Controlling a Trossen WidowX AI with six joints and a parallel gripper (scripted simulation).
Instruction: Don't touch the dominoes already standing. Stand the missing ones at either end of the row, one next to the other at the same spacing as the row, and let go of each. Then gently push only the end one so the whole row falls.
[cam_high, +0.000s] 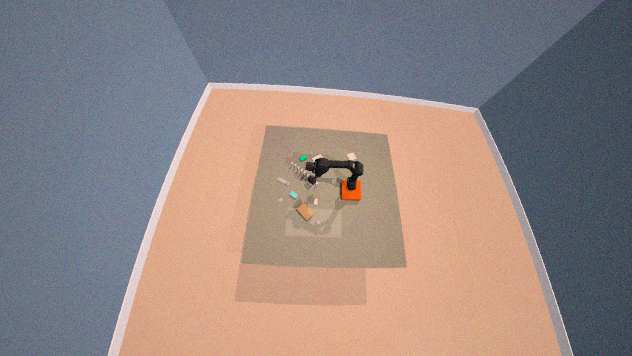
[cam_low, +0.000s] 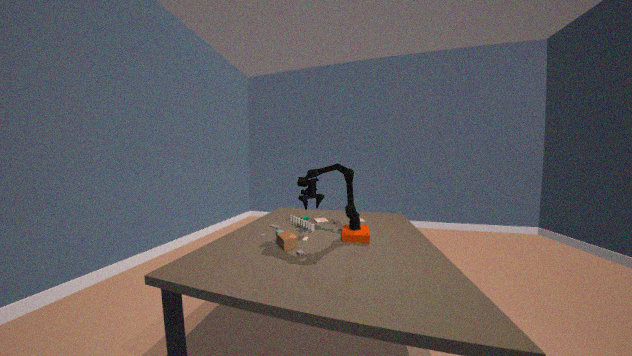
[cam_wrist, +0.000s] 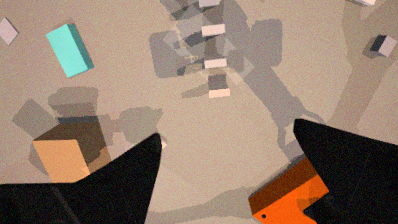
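The tan box is 24 cm to the left of my gripper tip, 13 cm below it and 11 cm ahead of it. Round my gripper tip: white flat block: 24 cm to the right, 15 cm below, 4 cm behind; then green block: 27 cm to the right, 15 cm below, 10 cm ahead; then teal block: 20 cm ahead, 15 cm below, 9 cm to the left.
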